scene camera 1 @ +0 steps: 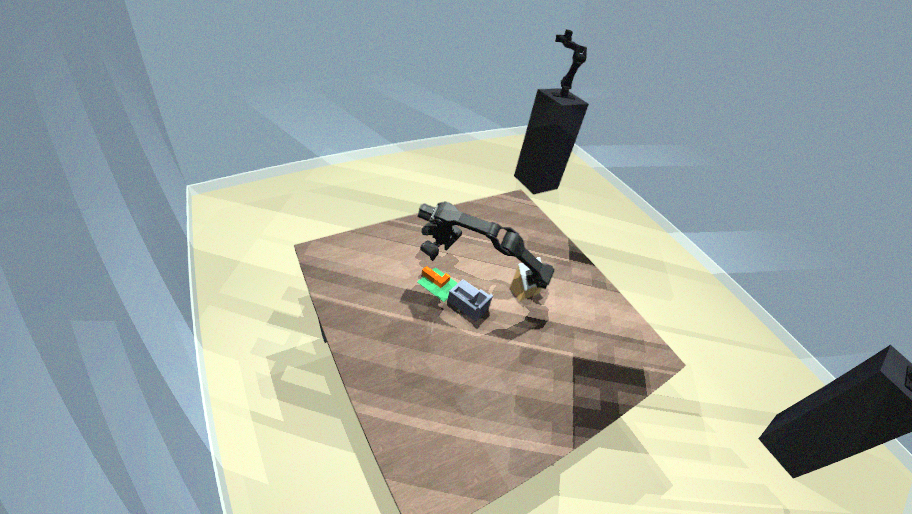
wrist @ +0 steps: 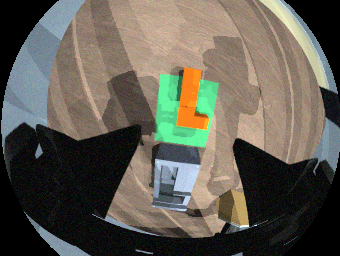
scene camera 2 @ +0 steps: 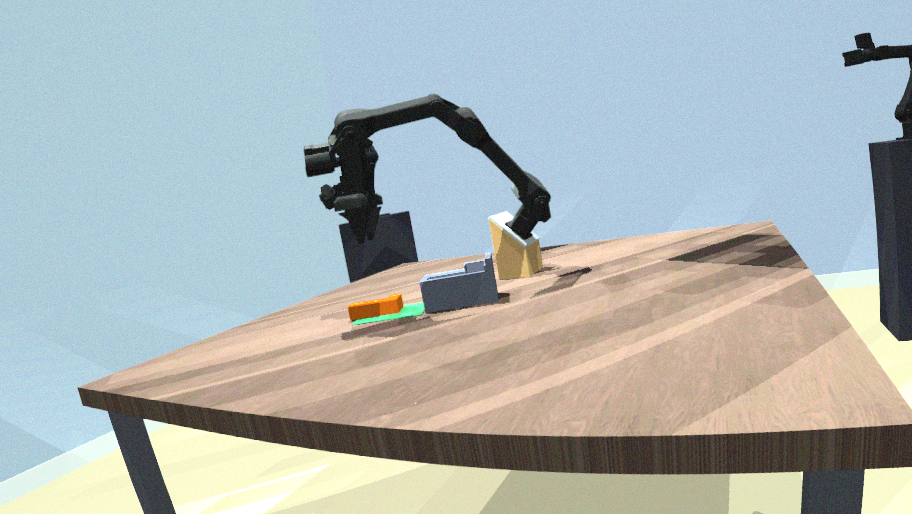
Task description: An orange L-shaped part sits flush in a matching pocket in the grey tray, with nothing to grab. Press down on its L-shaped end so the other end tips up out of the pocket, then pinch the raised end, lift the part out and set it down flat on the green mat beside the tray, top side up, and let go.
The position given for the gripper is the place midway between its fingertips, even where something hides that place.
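There's an orange L-shaped part (scene camera 2: 394,304), which you'd also find in the wrist view, the part (wrist: 187,117), and there's a green mat (wrist: 169,91) as well. As for the gripper (scene camera 2: 366,241), it's open and holding nothing, and you can see the gripper (scene camera 1: 439,255) from another camera too, plus the gripper (wrist: 190,137) in the wrist view.
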